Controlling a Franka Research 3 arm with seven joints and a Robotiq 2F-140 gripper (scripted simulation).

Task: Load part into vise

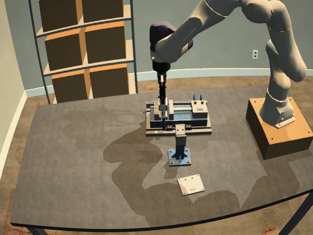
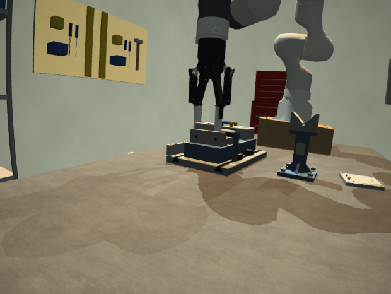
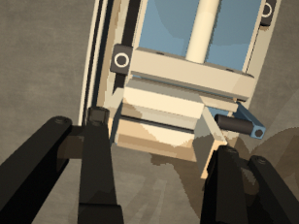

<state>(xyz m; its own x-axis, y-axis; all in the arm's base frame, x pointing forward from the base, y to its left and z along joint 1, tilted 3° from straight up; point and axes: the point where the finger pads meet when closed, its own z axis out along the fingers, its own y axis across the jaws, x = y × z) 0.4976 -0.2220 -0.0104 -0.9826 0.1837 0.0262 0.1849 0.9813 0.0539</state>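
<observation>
Now: the part 20 mm below my hand. Also, from my hand: fixed jaw (50 mm below, 30 mm ahead, 10 mm to the left); then moving jaw (50 mm below, 30 mm to the left, 30 mm behind); then work stop rod (70 mm to the left, 30 mm below, 10 mm ahead).
</observation>
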